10 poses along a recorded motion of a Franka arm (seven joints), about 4.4 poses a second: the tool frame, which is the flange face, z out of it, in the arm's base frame.
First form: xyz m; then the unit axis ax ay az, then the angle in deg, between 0 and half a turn.
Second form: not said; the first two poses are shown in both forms.
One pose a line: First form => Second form
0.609 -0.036 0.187 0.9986 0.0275 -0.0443 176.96 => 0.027 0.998 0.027 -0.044 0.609 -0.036 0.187
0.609 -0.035 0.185 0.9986 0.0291 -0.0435 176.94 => 0.027 0.998 0.029 -0.043 0.609 -0.035 0.185
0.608 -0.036 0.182 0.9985 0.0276 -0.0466 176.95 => 0.027 0.998 0.028 -0.047 0.608 -0.036 0.182
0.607 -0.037 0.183 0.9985 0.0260 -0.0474 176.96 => 0.027 0.998 0.026 -0.047 0.607 -0.037 0.183
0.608 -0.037 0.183 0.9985 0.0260 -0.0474 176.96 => 0.027 0.998 0.026 -0.047 0.608 -0.037 0.183
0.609 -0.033 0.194 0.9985 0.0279 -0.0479 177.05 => 0.026 0.998 0.028 -0.048 0.609 -0.033 0.194
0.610 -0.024 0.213 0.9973 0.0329 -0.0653 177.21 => 0.024 0.997 0.033 -0.065 0.610 -0.024 0.213
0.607 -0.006 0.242 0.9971 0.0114 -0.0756 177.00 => 0.026 0.997 0.011 -0.076 0.607 -0.006 0.242
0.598 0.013 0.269 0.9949 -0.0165 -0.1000 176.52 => 0.030 0.994 -0.016 -0.100 0.598 0.013 0.269
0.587 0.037 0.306 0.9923 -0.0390 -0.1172 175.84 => 0.036 0.992 -0.039 -0.117 0.587 0.037 0.306
